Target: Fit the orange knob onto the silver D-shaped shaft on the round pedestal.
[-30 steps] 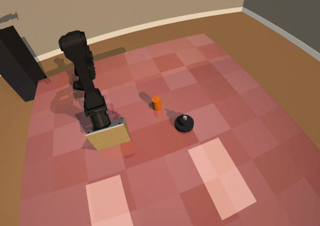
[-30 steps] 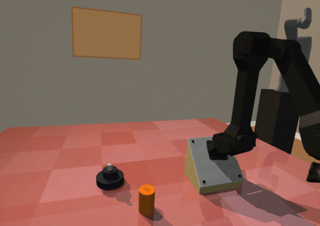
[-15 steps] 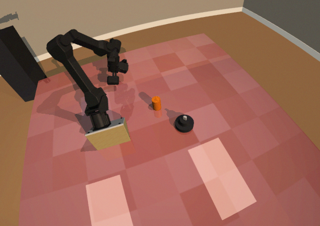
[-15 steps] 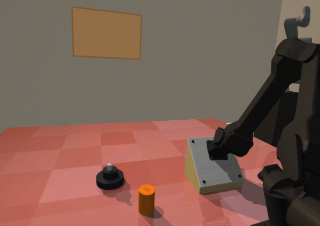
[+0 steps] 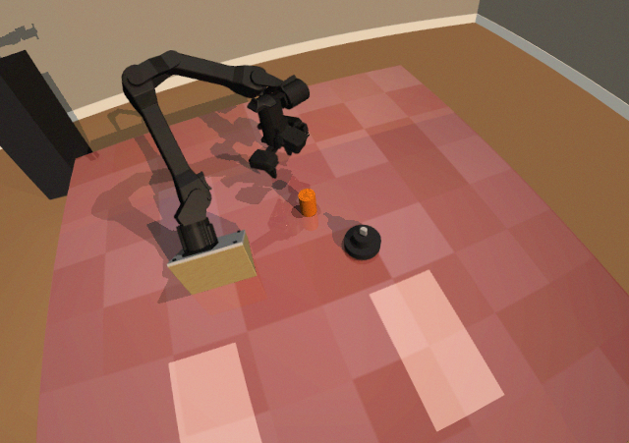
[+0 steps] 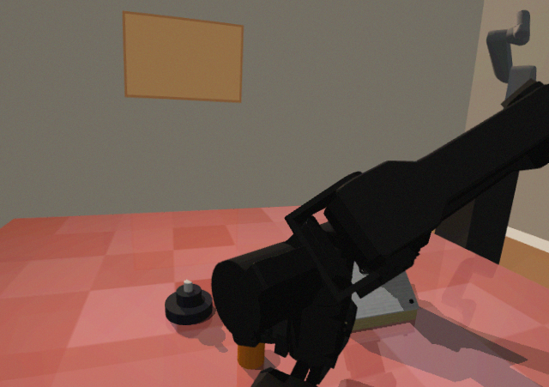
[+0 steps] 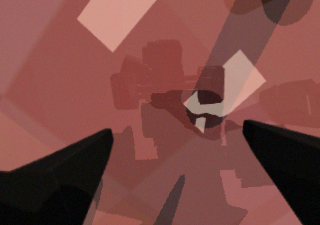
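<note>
My gripper tip is now 4 cm short of the orange knob and 13 cm to the left of it. Also, from my gripper tip: pedestal (14 cm ahead, 26 cm to the right, 1 cm below).
</note>
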